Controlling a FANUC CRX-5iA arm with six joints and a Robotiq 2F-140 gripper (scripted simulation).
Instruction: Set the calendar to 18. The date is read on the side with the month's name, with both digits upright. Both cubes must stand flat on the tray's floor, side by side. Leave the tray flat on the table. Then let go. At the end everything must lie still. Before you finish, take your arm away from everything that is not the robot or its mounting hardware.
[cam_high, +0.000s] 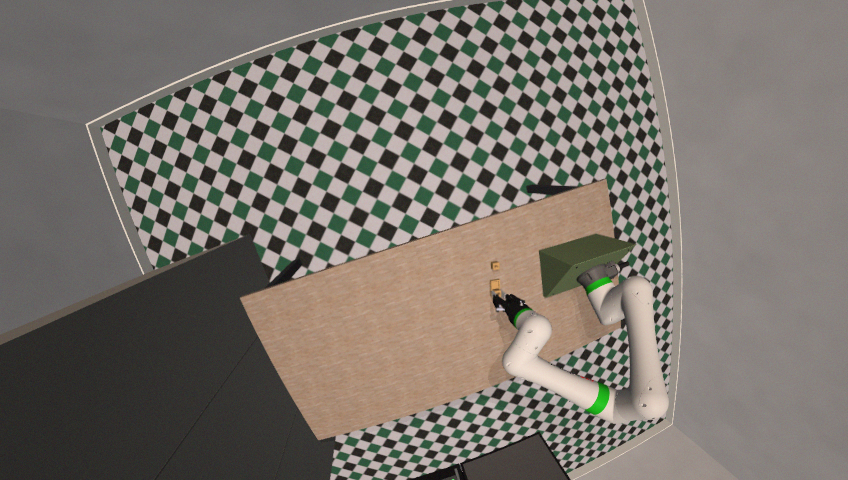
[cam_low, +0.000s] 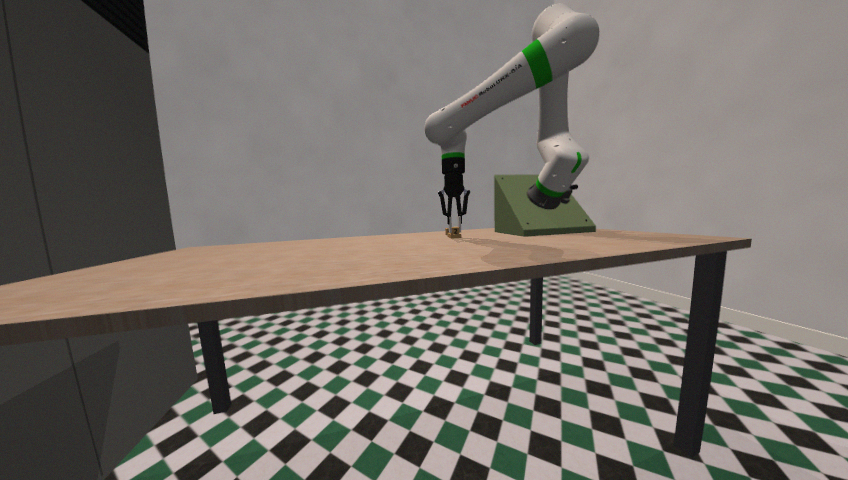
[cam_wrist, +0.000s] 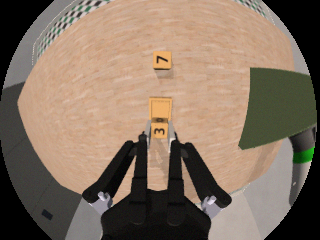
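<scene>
Now: hand 20 mm to the left of the tray and 50 mm above it.
</scene>
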